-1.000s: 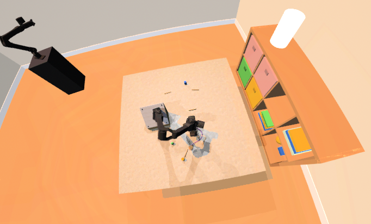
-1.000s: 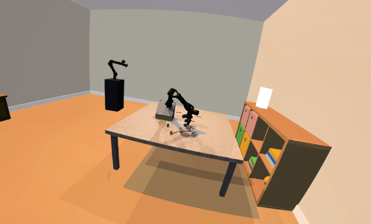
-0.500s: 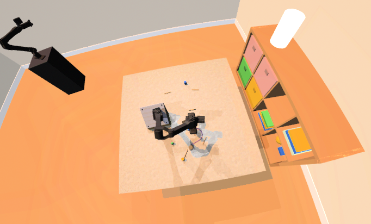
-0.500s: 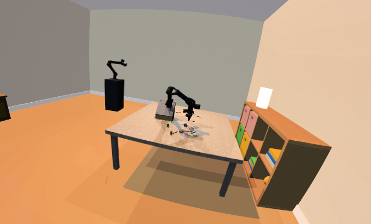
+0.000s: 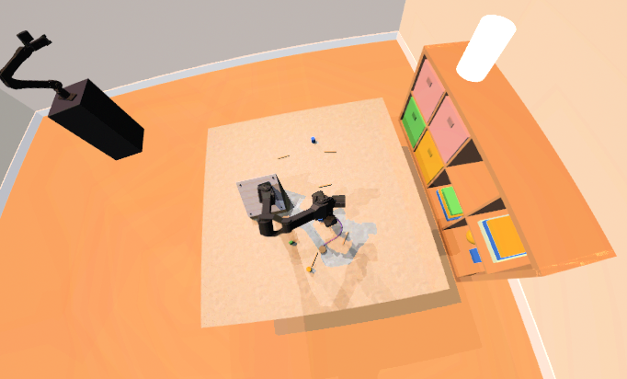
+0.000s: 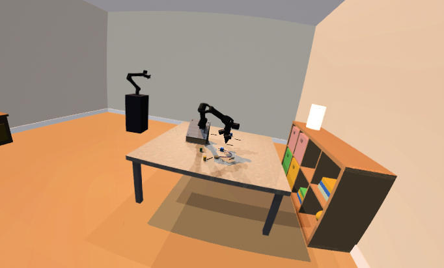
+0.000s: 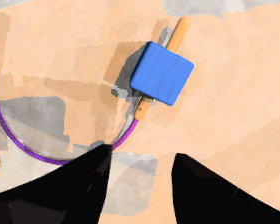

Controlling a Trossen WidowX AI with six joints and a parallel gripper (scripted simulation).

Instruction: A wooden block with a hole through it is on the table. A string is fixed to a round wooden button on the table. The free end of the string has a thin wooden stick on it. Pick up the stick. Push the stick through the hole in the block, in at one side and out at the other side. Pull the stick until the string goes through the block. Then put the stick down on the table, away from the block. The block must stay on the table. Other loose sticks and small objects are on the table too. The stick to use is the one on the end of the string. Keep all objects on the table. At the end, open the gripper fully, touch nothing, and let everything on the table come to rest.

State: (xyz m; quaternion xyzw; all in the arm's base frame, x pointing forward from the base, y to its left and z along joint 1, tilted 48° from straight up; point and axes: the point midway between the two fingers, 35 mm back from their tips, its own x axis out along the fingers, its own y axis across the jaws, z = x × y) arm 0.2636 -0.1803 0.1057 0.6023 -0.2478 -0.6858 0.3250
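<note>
The blue block lies 3 cm behind my gripper tip, 1 cm to the left of it and 7 cm below it. Round my gripper tip: thin wooden stick: 1 cm behind, 8 cm below; green piece: 22 cm behind, 8 cm to the right, 7 cm below; round wooden button: 6 cm behind, 17 cm to the right, 8 cm below.
</note>
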